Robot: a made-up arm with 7 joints.
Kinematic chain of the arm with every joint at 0, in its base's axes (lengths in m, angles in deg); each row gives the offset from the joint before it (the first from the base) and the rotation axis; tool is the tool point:
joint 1: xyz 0 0 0.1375 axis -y
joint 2: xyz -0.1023 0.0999 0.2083 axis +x
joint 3: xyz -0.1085 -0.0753 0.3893 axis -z
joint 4: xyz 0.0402 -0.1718 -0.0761 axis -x
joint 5: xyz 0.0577 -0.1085 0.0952 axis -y
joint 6: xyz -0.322 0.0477 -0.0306 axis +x
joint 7: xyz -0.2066 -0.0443 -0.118 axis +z
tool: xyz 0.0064 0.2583 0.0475
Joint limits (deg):
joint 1: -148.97..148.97
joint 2: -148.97..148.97
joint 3: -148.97..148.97
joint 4: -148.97..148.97
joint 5: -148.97..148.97
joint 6: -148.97..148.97
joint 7: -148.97..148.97
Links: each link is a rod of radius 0.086 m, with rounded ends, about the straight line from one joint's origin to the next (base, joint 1, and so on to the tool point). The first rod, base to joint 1, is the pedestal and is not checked.
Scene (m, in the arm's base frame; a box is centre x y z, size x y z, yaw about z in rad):
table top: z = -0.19
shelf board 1: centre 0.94 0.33 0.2 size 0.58 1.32 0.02 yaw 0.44
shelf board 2: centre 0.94 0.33 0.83 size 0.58 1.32 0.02 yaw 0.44
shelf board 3: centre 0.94 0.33 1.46 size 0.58 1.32 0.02 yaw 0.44
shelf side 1: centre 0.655 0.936 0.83 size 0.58 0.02 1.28 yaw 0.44
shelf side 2: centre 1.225 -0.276 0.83 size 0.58 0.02 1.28 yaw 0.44
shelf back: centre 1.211 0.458 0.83 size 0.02 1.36 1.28 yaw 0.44
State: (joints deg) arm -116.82 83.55 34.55 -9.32 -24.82 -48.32 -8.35
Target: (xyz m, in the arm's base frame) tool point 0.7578 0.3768 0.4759
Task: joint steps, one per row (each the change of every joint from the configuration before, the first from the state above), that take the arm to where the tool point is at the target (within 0.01 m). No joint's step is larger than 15 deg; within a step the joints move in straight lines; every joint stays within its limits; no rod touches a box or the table.
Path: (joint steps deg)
1: -6.43 13.08 0.61 9.18 13.40 -3.41 13.26
2: -6.43 13.09 0.60 9.18 13.41 -3.42 13.26
3: -6.43 13.08 0.61 9.17 13.40 -3.41 13.26
4: -6.43 13.09 0.61 9.18 13.40 -3.41 13.26
5: -6.43 13.08 0.60 9.18 13.41 -3.42 13.26

